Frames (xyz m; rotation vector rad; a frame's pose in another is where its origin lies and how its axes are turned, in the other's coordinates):
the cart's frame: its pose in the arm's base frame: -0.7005 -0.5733 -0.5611 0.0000 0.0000 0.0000
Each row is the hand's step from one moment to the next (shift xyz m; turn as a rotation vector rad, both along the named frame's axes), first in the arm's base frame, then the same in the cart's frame.
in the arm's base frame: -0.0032 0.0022 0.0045 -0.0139 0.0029 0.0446
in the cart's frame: -0.0032 0.0022 0.0045 -0.0139 0.0029 0.0446
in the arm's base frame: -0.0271 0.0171 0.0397 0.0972 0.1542 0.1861
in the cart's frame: -0.0271 0.0171 0.0397 0.0972 0.1542 0.1861
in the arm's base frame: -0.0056 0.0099 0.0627 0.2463 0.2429 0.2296
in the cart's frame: -0.0056 0.0099 0.0627 0.2463 0.2429 0.2296
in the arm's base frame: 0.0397 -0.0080 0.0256 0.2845 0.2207 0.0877
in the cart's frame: 0.0397 -0.0080 0.0256 0.2845 0.2207 0.0877
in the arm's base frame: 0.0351 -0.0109 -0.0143 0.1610 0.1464 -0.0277
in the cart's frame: 0.0351 -0.0109 -0.0143 0.1610 0.1464 -0.0277
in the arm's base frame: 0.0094 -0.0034 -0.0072 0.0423 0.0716 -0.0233
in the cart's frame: 0.0094 -0.0034 -0.0072 0.0423 0.0716 -0.0233
